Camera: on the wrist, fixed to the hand. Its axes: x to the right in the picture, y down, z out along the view.
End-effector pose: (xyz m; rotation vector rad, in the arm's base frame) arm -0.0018 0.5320 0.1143 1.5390 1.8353 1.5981
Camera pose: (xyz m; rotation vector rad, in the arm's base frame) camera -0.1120 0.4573 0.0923 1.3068 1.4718 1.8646
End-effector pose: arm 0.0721 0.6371 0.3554 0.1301 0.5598 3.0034
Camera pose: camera 0.0901 0.6526 0.2225 0.0028 0.0019 3.0294
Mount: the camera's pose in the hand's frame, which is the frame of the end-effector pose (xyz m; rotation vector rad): -0.0254 -0.0638 -0.1162 -0.3709 0.0630 -0.0264
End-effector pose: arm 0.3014 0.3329 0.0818 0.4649 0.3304 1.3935
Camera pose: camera 0.2959 0.3146 -0.0518 0.1112 0.1227 1.4073
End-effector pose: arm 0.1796 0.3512 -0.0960 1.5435 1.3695 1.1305
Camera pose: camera 0.0487 0.3328 -0.1231 1.2286 1.1380 1.3399
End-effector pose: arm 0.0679 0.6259 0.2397 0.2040 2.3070 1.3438
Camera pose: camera 0.0435 0.4932 0.2417 0.0115 2.0519 1.7528
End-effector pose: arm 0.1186 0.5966 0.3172 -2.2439 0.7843 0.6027
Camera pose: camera 0.1662 0.5597 0.4380 -2.6171 0.7182 0.7153
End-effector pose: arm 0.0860 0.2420 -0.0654 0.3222 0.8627 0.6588
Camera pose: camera 0.0085 0.1773 -0.1550 -0.0438 0.7847 0.7916
